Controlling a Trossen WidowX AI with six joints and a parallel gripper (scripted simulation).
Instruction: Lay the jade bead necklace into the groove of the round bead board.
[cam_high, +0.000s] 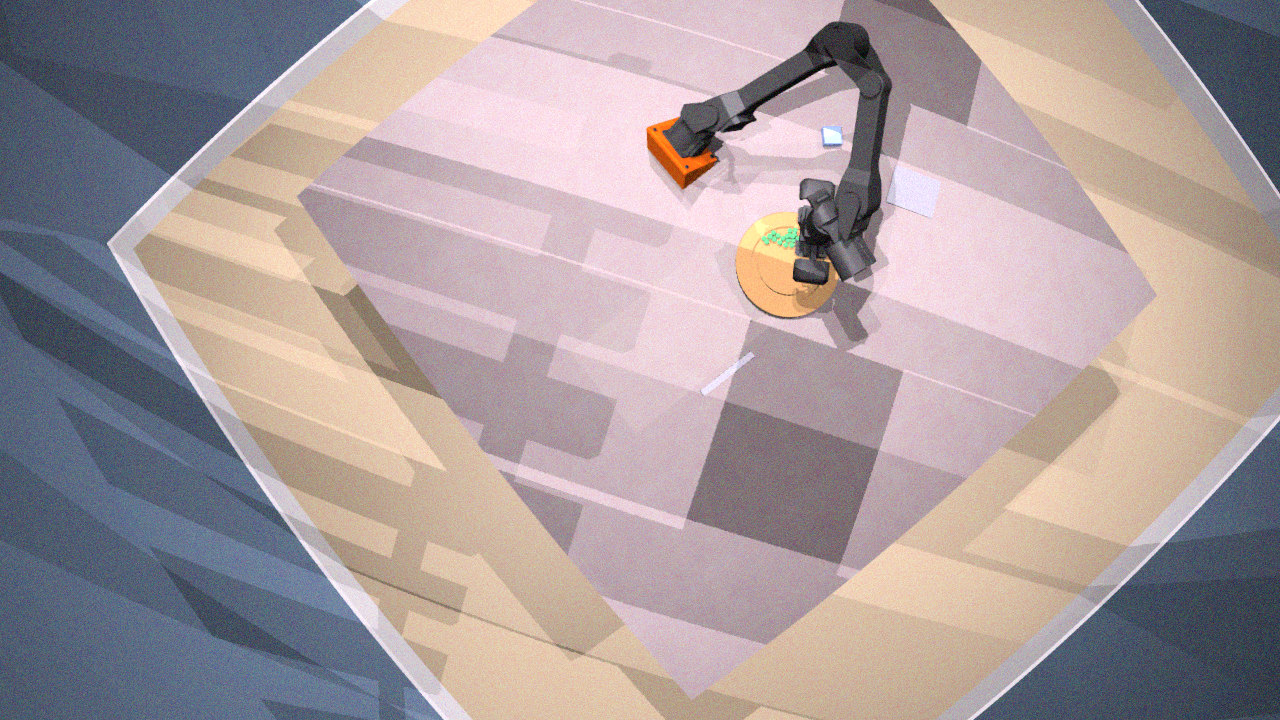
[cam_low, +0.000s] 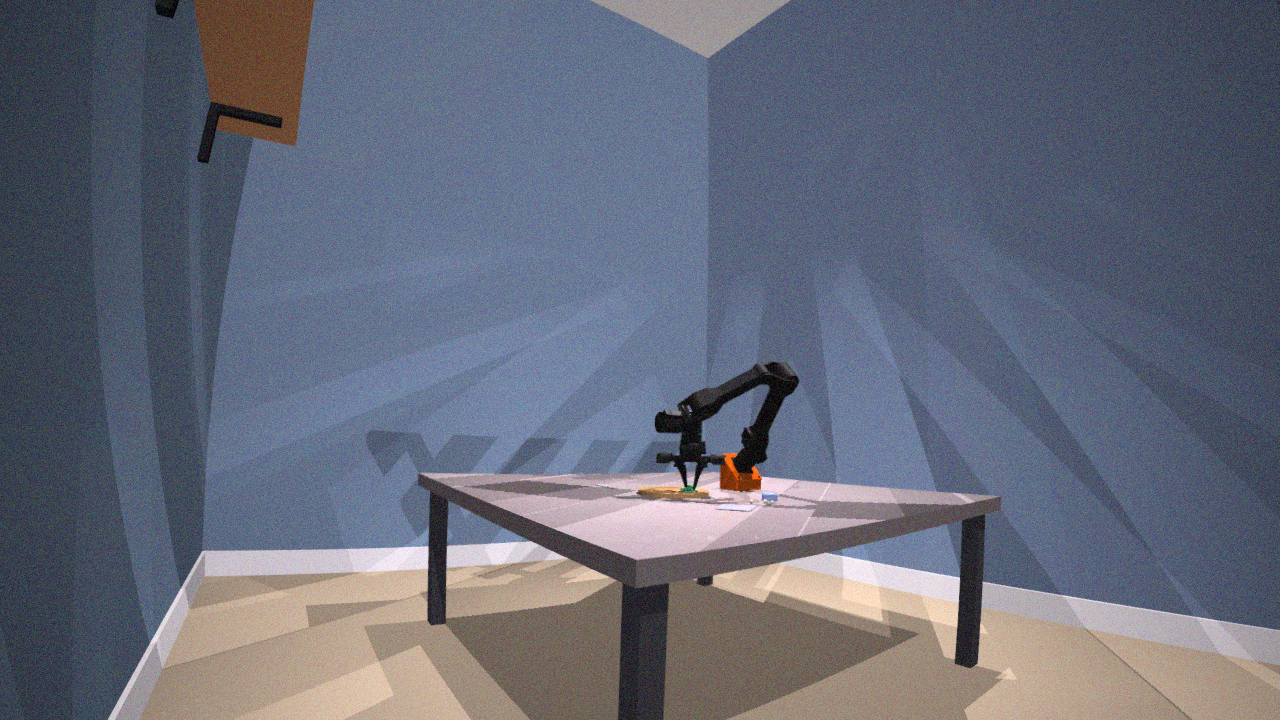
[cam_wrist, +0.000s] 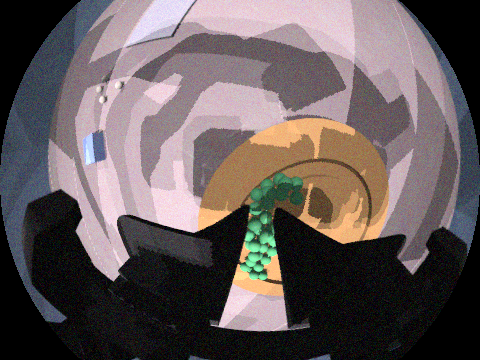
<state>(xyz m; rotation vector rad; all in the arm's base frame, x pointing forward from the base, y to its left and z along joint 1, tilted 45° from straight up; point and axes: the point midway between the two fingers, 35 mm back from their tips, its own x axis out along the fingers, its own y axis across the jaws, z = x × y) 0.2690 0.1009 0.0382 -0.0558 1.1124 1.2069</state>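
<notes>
My gripper tip is 20 mm short of the round tan bead board, 50 mm to the left of it and 10 mm above it. Also, from my gripper tip: white strip 120 mm ahead, 270 mm to the right, 10 mm below; then pale square sheet 40 mm ahead, 250 mm to the left, 20 mm below; then blue cube 140 mm behind, 170 mm to the left, 10 mm below.
</notes>
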